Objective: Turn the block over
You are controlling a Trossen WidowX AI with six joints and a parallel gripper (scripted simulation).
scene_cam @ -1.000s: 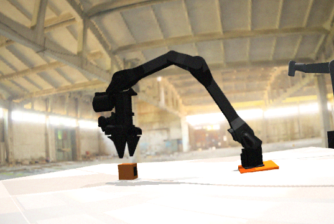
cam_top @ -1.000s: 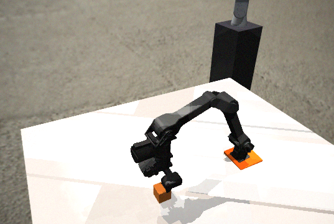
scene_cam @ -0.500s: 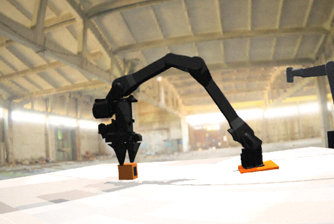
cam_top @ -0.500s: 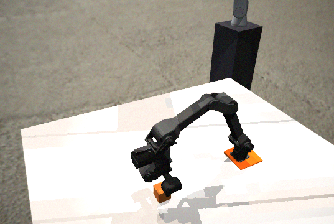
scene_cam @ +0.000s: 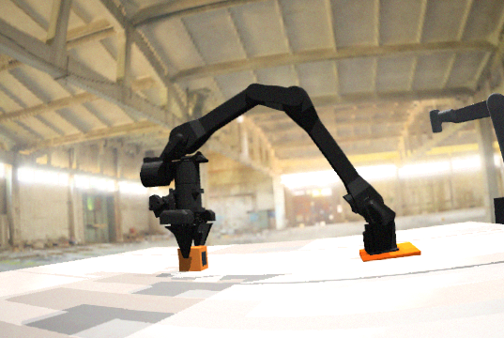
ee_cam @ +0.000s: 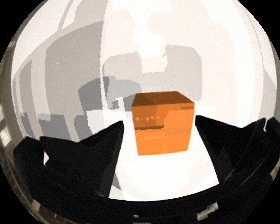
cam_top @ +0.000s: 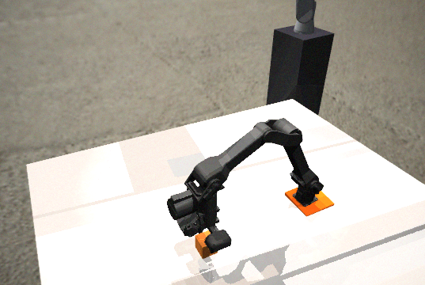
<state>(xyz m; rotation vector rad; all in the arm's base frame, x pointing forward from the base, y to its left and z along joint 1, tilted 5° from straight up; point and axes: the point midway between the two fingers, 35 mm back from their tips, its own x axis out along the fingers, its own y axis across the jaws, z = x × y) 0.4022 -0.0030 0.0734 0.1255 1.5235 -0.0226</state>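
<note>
The orange block lies 10 mm below my gripper tip and 10 mm behind it.
</note>
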